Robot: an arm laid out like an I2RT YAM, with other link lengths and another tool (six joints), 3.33 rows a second.
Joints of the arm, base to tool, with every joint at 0 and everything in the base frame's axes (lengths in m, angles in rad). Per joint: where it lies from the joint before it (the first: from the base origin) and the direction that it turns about. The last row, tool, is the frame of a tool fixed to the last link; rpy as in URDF.
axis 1: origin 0 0 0.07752 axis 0 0 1
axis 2: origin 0.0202 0.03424 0.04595 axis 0 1 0
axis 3: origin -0.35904 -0.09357 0 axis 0 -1 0
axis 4: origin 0.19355 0.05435 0.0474 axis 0 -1 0
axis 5: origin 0.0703 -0.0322 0.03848 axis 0 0 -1
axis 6: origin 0.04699 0 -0.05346 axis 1 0 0
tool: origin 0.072 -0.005 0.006 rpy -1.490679 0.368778 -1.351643
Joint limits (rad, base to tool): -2.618..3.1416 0..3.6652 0..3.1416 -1.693..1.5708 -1.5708..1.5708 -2.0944..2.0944
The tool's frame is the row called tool.
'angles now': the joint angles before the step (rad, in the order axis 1, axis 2, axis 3, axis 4, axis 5, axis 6). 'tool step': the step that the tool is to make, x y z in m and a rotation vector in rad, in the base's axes. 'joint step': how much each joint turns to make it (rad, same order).
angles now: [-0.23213 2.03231 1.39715 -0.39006 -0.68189 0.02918]
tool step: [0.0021 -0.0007 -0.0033 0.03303 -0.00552 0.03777]
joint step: [-0.01221 0.02433 0.01845 -0.01891 -0.05417 -0.03433]
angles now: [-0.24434 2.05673 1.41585 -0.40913 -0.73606 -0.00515]
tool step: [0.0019 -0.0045 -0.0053 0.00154 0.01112 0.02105]
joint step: [-0.01217 0.02621 0.02972 -0.04202 -0.01487 -0.04040]
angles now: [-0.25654 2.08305 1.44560 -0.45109 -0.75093 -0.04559]
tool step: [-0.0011 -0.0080 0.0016 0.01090 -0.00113 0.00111]
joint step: [-0.02220 0.00727 0.02049 -0.03007 -0.02026 -0.02183]
